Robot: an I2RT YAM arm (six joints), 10 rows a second.
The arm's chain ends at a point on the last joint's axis. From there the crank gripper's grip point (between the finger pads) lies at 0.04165 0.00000 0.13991 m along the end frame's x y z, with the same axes.
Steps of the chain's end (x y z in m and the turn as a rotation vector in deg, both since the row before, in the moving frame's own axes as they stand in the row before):
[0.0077 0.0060 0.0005 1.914 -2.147 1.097]
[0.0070 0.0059 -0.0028 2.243 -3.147 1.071]
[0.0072 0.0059 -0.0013 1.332 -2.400 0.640]
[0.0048 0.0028 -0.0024 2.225 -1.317 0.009]
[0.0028 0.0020 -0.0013 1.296 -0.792 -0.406]
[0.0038 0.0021 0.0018 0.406 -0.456 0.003]
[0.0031 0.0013 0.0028 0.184 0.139 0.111]
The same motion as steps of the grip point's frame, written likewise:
[0.0025 0.0020 0.0019 1.914 -2.147 1.097]
[-0.0007 0.0011 -0.0008 2.243 -3.147 1.071]
[0.0013 0.0031 0.0003 1.332 -2.400 0.640]
[0.0016 -0.0026 -0.0016 2.225 -1.317 0.009]
[0.0009 -0.0015 -0.0008 1.296 -0.792 -0.406]
[0.0027 0.0011 0.0021 0.406 -0.456 0.003]
[0.0034 0.0009 0.0027 0.184 0.139 0.111]

